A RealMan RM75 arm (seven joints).
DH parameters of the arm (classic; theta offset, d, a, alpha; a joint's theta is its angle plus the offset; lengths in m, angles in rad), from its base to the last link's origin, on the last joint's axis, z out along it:
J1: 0 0.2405 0 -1.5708
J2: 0 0 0 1.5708
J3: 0 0.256 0 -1.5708
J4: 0 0 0 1.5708
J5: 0 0.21 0 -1.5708
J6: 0 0 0 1.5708
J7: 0 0.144 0 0
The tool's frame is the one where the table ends.
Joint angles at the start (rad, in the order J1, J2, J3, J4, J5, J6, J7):
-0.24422 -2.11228 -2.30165 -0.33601 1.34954 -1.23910 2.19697
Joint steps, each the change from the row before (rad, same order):
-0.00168 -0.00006 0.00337 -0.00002 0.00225 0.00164 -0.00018
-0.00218 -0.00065 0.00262 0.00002 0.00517 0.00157 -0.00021
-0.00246 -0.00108 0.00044 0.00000 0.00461 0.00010 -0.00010
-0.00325 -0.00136 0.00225 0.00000 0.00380 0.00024 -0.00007
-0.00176 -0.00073 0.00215 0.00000 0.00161 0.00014 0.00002
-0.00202 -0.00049 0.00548 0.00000 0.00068 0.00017 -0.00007
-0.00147 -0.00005 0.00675 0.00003 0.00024 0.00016 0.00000
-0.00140 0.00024 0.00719 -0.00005 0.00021 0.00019 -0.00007
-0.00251 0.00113 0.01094 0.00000 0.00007 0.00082 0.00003
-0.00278 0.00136 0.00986 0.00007 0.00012 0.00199 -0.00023
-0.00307 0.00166 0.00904 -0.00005 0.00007 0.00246 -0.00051
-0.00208 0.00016 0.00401 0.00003 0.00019 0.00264 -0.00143
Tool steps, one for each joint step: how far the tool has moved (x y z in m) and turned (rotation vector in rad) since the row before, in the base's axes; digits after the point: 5 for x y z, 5 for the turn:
0.00050 0.00032 -0.00080 -0.00471 0.00246 -0.00264
0.00073 0.00026 -0.00127 -0.00668 0.00302 -0.00365
0.00095 0.00042 -0.00102 -0.00449 0.00117 -0.00393
0.00137 0.00065 -0.00131 -0.00537 0.00103 -0.00533
0.00081 0.00034 -0.00079 -0.00329 0.00061 -0.00326
0.00108 0.00035 -0.00108 -0.00523 0.00108 -0.00489
0.00091 0.00015 -0.00104 -0.00580 0.00162 -0.00490
0.00085 0.00013 -0.00097 -0.00603 0.00199 -0.00504
0.00110 0.00039 -0.00116 -0.00876 0.00405 -0.00756
0.00085 0.00056 -0.00095 -0.00789 0.00455 -0.00614
0.00072 0.00076 -0.00069 -0.00705 0.00480 -0.00553
0.00045 0.00057 -0.00059 -0.00366 0.00167 -0.00124

